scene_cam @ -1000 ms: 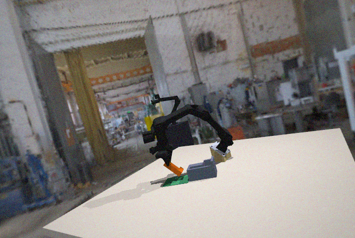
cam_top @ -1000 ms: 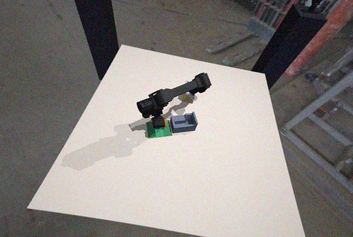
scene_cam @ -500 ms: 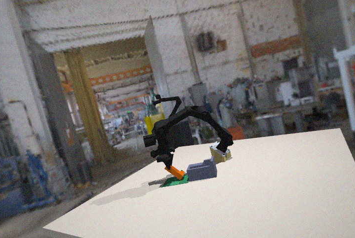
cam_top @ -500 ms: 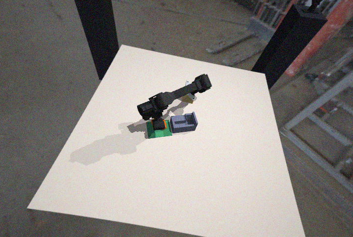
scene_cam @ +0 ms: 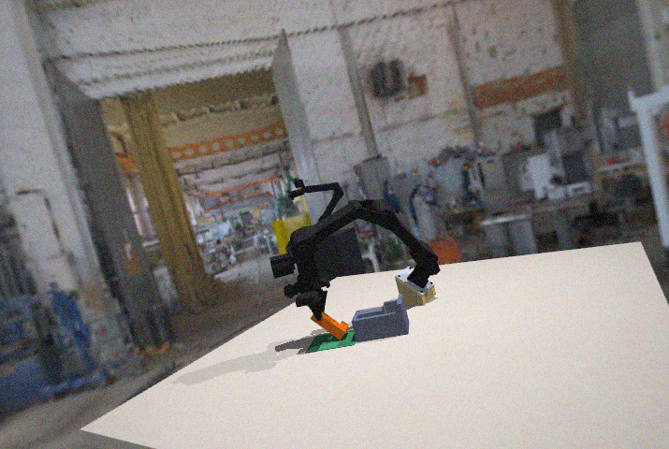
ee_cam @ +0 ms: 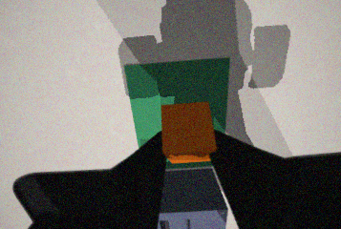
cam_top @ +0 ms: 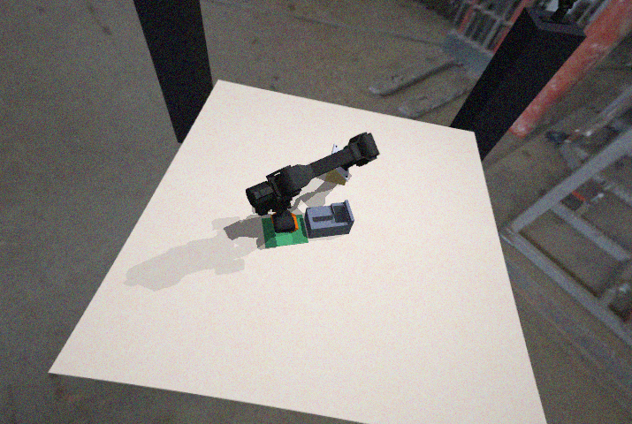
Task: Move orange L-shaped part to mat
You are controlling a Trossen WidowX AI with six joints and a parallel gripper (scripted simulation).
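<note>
My gripper tip is 3 cm above the orange L-shaped part, 2 cm to the right of it and 2 cm past it. The rest, counted from my gripper tip: green mat: 9 cm below, 2 cm to the left, 1 cm behind.
</note>
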